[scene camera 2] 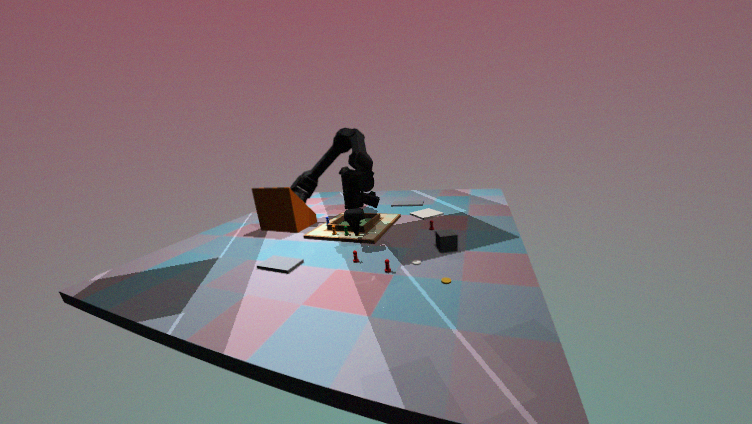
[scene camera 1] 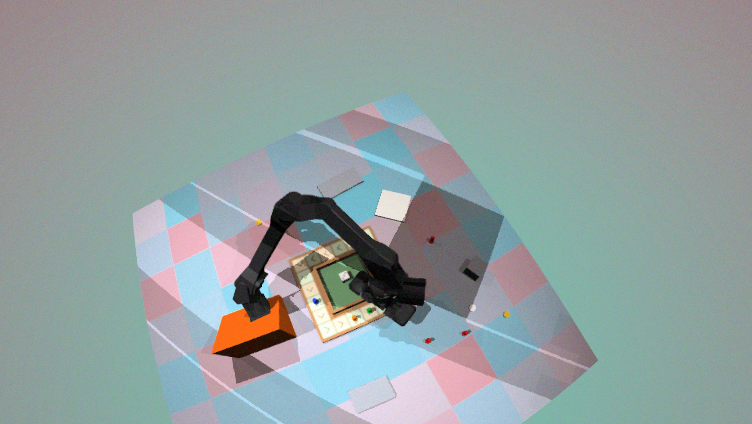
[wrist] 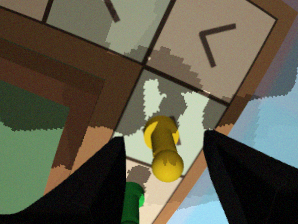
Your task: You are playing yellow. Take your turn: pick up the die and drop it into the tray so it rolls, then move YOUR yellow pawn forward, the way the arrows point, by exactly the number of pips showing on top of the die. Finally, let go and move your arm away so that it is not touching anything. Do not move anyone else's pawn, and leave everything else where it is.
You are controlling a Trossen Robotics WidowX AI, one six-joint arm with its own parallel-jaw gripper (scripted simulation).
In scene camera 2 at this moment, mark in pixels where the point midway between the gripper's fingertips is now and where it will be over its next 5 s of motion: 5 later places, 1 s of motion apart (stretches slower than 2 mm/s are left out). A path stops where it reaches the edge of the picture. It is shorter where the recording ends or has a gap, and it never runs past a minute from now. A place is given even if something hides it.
My gripper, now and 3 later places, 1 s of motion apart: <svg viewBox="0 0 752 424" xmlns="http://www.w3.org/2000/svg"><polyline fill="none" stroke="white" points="356,232 354,202 378,213 378,224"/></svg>
